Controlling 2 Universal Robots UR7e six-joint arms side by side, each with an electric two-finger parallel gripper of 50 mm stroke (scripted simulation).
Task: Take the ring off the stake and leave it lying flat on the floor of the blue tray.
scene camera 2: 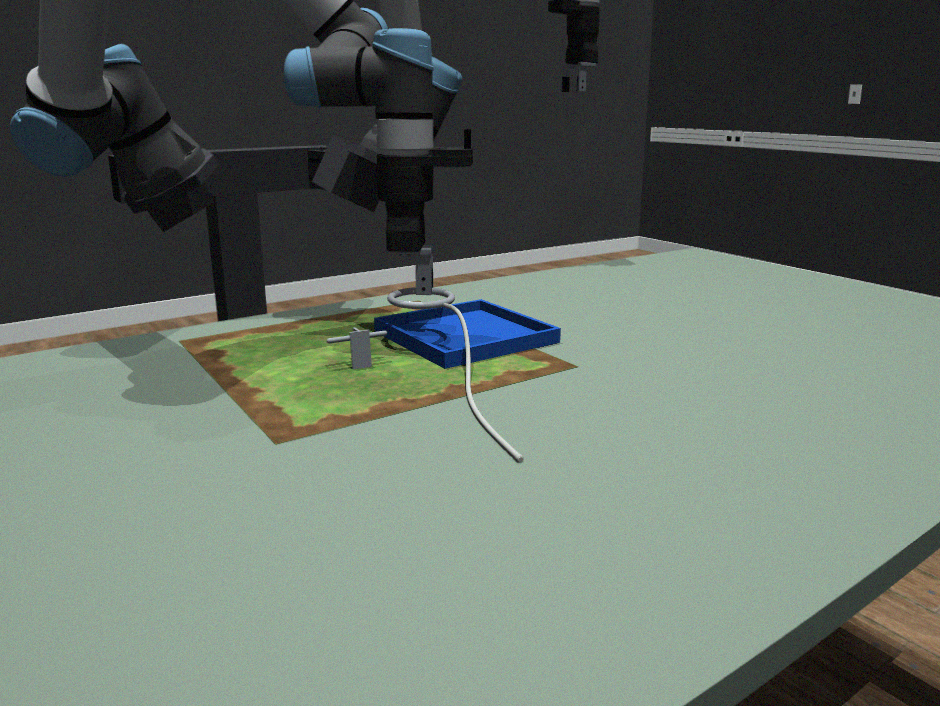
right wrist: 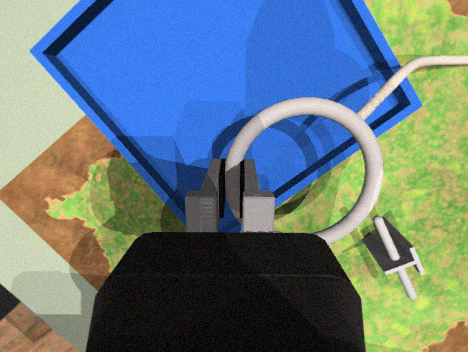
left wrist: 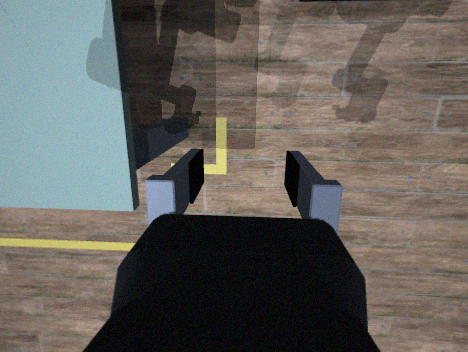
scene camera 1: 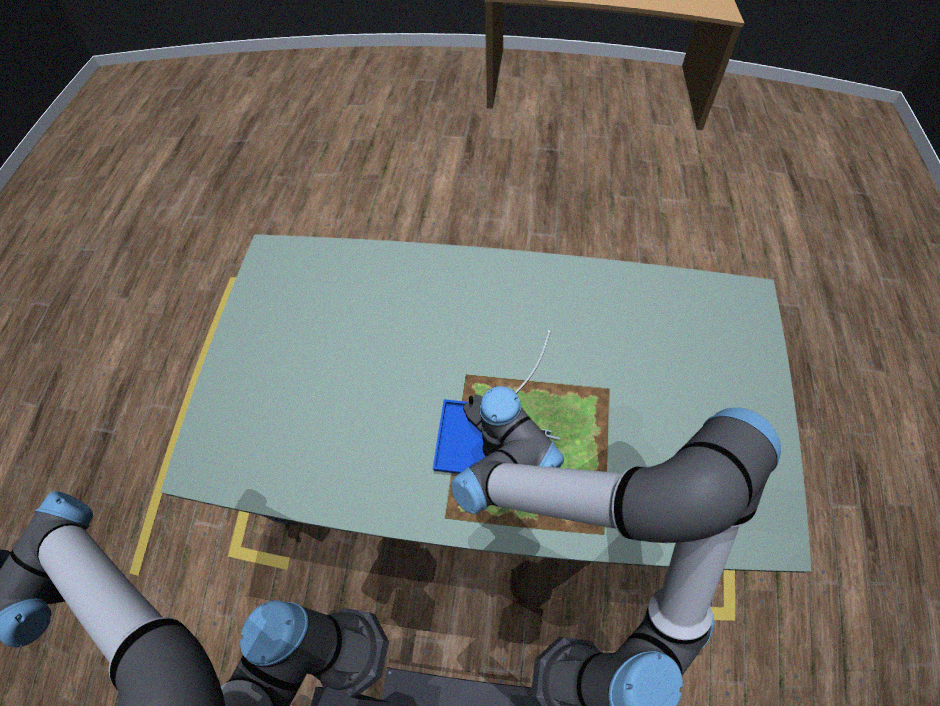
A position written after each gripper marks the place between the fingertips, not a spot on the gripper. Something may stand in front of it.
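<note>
You've got the left gripper [scene camera 2: 572,91] [left wrist: 244,167], and there's the right gripper [scene camera 2: 424,293] [right wrist: 232,176]. There's a blue tray [scene camera 2: 494,331] [right wrist: 171,92] [scene camera 1: 459,445] as well, but in the left wrist view the tray is out of frame. A grey ring [right wrist: 358,128] is there too, and in the left wrist view that ring is out of frame. And there's a grey stake [right wrist: 399,253].
</note>
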